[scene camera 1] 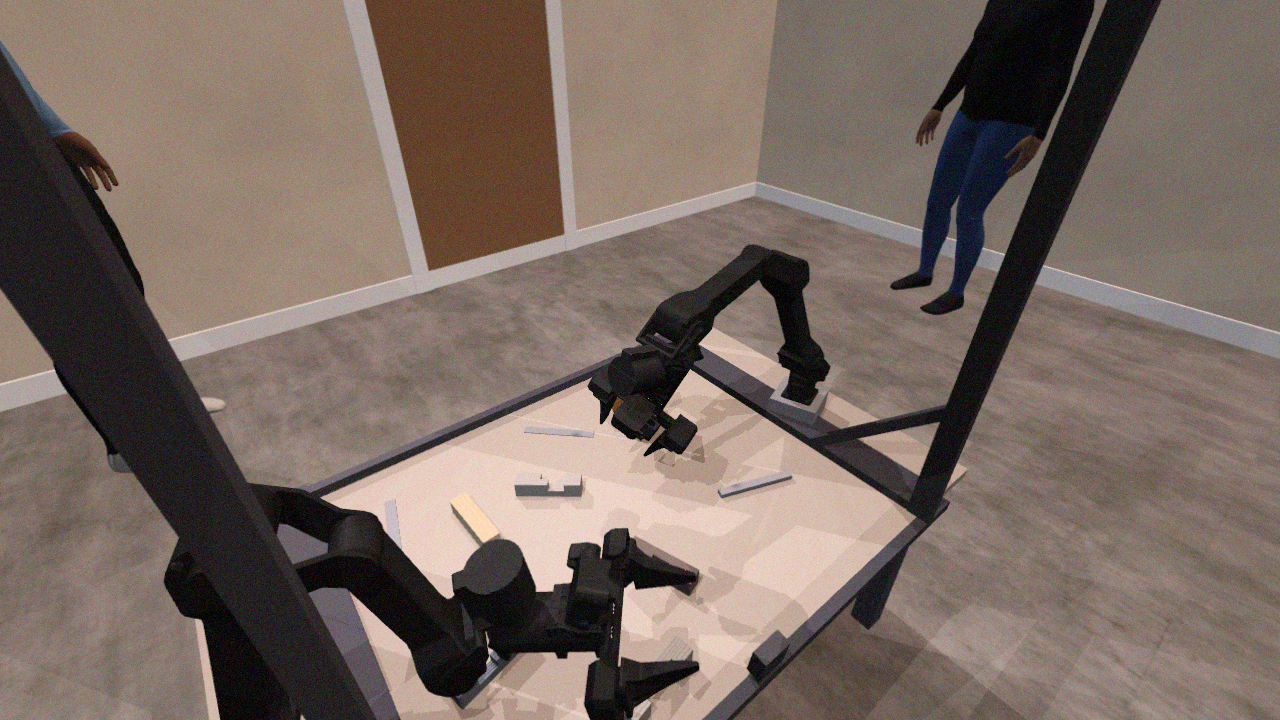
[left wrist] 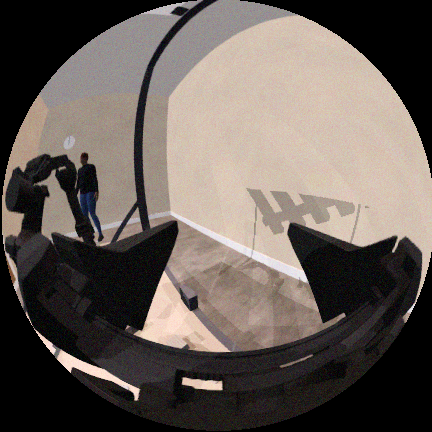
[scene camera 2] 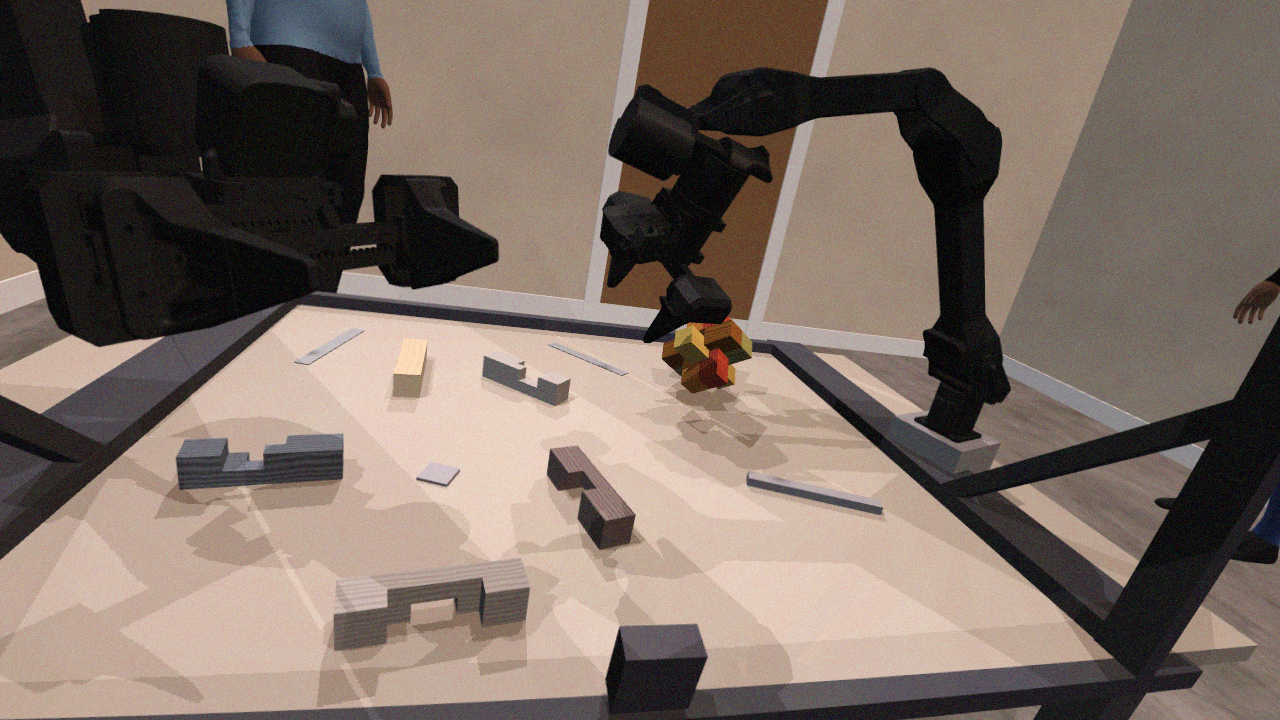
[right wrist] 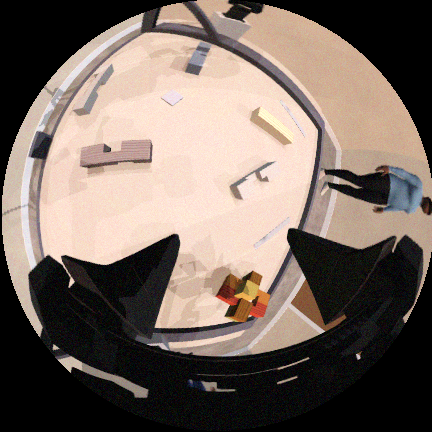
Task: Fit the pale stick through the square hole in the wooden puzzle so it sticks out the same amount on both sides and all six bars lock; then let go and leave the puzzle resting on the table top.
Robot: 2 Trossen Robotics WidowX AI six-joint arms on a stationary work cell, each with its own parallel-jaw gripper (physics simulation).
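Frame: origin at the left arm's base, x ahead, y left, z up, level; millimetres.
Where they show: left gripper, fingertip midpoint: (scene camera 1: 697, 618) (left wrist: 234, 227) (scene camera 2: 419, 262); right gripper, fingertip midpoint: (scene camera 1: 623, 438) (scene camera 2: 627, 313) (right wrist: 234, 236); right arm's base at its link origin: (scene camera 1: 799, 393) (scene camera 2: 947, 428).
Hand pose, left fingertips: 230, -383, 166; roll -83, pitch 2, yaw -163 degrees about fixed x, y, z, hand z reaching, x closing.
Observation:
Things, the pixels of their top centre, and the offset from my left fingertips, as dx, dy, dz. Level surfaces: height alone.
- table at its surface level: dz -264
- pale stick at its top centre: (scene camera 2: 411, 355) (scene camera 1: 473, 516) (right wrist: 278, 124) +193, +438, -234
- brown block at its top centre: (scene camera 2: 589, 479) (scene camera 1: 661, 558) (right wrist: 111, 151) +221, +106, -234
- small tile at its top centre: (scene camera 2: 438, 472) (right wrist: 172, 96) +125, +215, -261
- dark cube at its top centre: (scene camera 2: 662, 636) (scene camera 1: 770, 645) (left wrist: 186, 290) +123, -80, -207
The wooden puzzle (scene camera 2: 706, 355) (right wrist: 243, 296), a knot of red, orange and yellow bars, is near the far edge of the table (scene camera 2: 805, 582) (scene camera 1: 805, 537). In scene camera 1 the right gripper mostly hides it. The pale stick (scene camera 1: 475, 516) (scene camera 2: 409, 365) (right wrist: 271, 125) lies flat on the table, well apart from the puzzle. My right gripper (scene camera 1: 640, 429) (scene camera 2: 637, 305) (right wrist: 234, 236) is open and empty, hanging just above and beside the puzzle without touching it. My left gripper (scene camera 1: 696, 619) (left wrist: 234, 227) is open and empty, held level above the table's near side and pointing out over its edge.
Grey notched blocks (scene camera 2: 259, 457) (scene camera 2: 429, 597) (scene camera 2: 526, 377) and a brown block (scene camera 2: 590, 495) lie spread over the table. Thin flat strips (scene camera 2: 812, 492) (scene camera 2: 329, 345) and a small tile (scene camera 2: 437, 473) lie among them. A dark cube (scene camera 2: 656, 665) stands at the front edge. People stand around the cell.

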